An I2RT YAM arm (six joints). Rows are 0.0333 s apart.
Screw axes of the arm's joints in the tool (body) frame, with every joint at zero. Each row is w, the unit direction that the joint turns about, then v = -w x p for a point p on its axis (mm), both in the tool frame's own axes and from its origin. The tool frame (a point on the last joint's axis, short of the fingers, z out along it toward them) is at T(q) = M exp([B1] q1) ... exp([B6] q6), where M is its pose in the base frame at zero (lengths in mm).
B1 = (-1, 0, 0, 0.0, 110.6, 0.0)
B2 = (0, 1, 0, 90.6, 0.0, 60.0)
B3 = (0, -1, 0, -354.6, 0.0, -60.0)
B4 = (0, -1, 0, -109.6, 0.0, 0.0)
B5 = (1, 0, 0, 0.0, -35.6, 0.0)
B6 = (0, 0, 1, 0.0, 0.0, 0.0)
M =
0 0 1 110.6
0 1 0 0.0
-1 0 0 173.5
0 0 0 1
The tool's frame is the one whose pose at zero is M.
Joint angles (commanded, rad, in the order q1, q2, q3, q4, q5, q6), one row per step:
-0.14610 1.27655 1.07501 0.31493 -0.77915 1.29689
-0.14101 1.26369 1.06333 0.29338 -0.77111 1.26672
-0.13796 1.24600 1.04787 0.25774 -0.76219 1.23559
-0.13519 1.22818 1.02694 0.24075 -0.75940 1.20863
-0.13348 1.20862 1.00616 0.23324 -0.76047 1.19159
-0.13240 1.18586 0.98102 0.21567 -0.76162 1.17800
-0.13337 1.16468 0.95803 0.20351 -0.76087 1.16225
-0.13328 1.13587 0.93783 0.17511 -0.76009 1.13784
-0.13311 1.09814 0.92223 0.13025 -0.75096 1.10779
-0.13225 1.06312 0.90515 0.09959 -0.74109 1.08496
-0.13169 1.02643 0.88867 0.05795 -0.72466 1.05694
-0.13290 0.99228 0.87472 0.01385 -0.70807 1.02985
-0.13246 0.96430 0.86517 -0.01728 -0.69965 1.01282
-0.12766 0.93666 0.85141 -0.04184 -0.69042 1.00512
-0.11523 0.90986 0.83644 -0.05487 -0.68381 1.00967
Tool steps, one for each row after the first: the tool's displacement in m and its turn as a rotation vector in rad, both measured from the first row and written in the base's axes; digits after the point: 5 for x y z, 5 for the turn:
-0.00276 0.00170 -0.00270 -0.02050 0.00221 -0.00513
-0.00669 0.00291 -0.00689 -0.04035 0.01695 -0.01255
-0.01087 0.00421 -0.01122 -0.05935 0.02098 -0.01361
-0.01563 0.00536 -0.01418 -0.07204 0.01951 -0.01144
-0.02112 0.00643 -0.01896 -0.08050 0.03117 -0.00907
-0.02621 0.00683 -0.02297 -0.09138 0.03578 -0.01082
-0.03318 0.00776 -0.02588 -0.10854 0.04100 -0.01135
-0.04223 0.00878 -0.02695 -0.13010 0.04638 -0.01972
-0.05050 0.00984 -0.02807 -0.14737 0.04627 -0.02827
-0.05909 0.01068 -0.03003 -0.16849 0.05258 -0.04273
-0.06712 0.01101 -0.03220 -0.18913 0.06240 -0.05836
-0.07378 0.01177 -0.03302 -0.20252 0.06612 -0.06494
-0.08010 0.01339 -0.03490 -0.20881 0.07288 -0.06812
-0.08603 0.01657 -0.03636 -0.20601 0.07613 -0.06221

